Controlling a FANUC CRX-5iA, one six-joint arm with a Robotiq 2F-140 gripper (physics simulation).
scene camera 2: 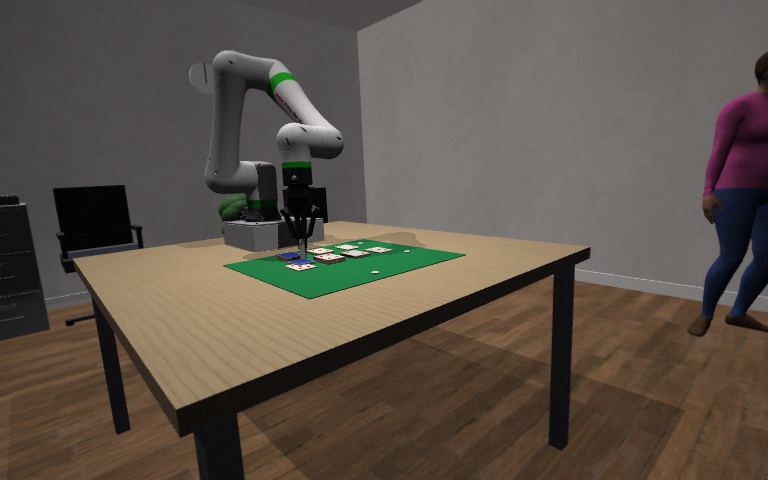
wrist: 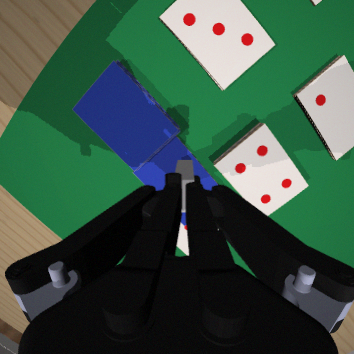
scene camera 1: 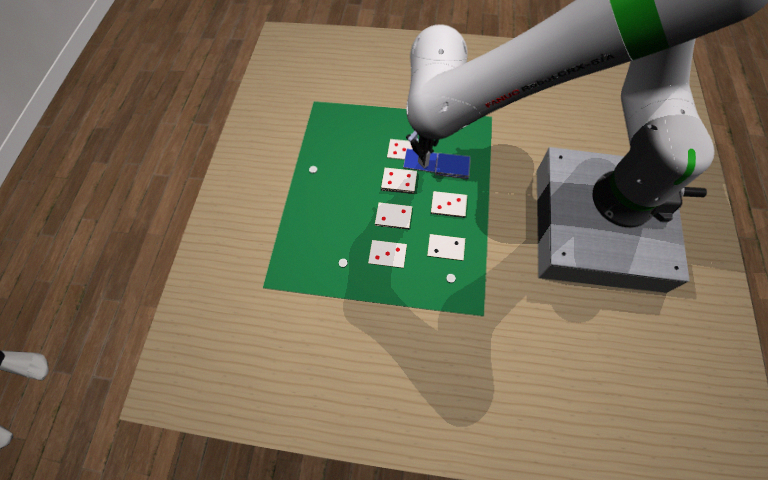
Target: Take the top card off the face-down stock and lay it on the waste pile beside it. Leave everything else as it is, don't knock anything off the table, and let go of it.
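Places are measured from the arm's base along level axes (x back, y right, z up), in centimetres.
Pixels of known places: gripper, fingertip midpoint: (scene camera 2: 303, 258) (wrist: 184, 171) (scene camera 1: 423, 163); arm's base, link origin: (scene camera 2: 263, 220) (scene camera 1: 622, 199).
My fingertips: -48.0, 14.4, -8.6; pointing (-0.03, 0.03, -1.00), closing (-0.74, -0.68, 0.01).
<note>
For each thing: its top centre in the pictures, then the offset to it from my fingertips, as dx, dy, dz. Level surfaces: height alone.
- face-down stock, top centre: (wrist: 123, 118) (scene camera 1: 453, 164) (scene camera 2: 289, 254) +8.2, -0.2, +0.5
- single blue card, top centre: (wrist: 179, 184) (scene camera 1: 420, 159) (scene camera 2: 301, 260) -0.6, +1.5, -0.2
- white face-up card with red dots, top centre: (wrist: 188, 226) (scene camera 1: 404, 149) (scene camera 2: 300, 266) -5.4, +5.2, -0.7
- four-dot pile, top centre: (wrist: 263, 175) (scene camera 1: 399, 179) (scene camera 2: 329, 256) -6.3, -5.5, +0.5
- three-dot card, top centre: (wrist: 218, 28) (scene camera 1: 449, 203) (scene camera 2: 320, 250) +7.0, -12.2, -0.1
- two-dot pile, top centre: (wrist: 341, 109) (scene camera 1: 393, 214) (scene camera 2: 355, 252) -7.4, -16.1, -0.1
- green mat, surface height: dz -1.1
The face-down stock (scene camera 1: 454, 164) (scene camera 2: 287, 255) (wrist: 125, 112) is a blue pile at the right end of its row. A single blue card (scene camera 1: 411, 160) (scene camera 2: 294, 262) (wrist: 175, 154) lies face-down beside it, its edge at or against the stock's edge. It partly covers a white face-up card with red dots (scene camera 1: 394, 148) (scene camera 2: 300, 267) (wrist: 183, 242), seemingly the waste pile. My gripper (scene camera 1: 423, 163) (scene camera 2: 303, 257) (wrist: 184, 171) is shut and empty, pointing down, its tips at or just above the blue card. Whether they touch is hidden. The fingers hide part of both cards in the wrist view.
A four-dot pile (scene camera 1: 398, 179) (wrist: 280, 172) lies close beside the blue card. A three-dot card (scene camera 1: 449, 204) (wrist: 220, 45), a two-dot pile (scene camera 1: 393, 215) and other face-up cards lie further along the green mat (scene camera 1: 305, 226). White discs (scene camera 1: 313, 169) (scene camera 1: 342, 262) (scene camera 1: 450, 277) lie near its edges.
</note>
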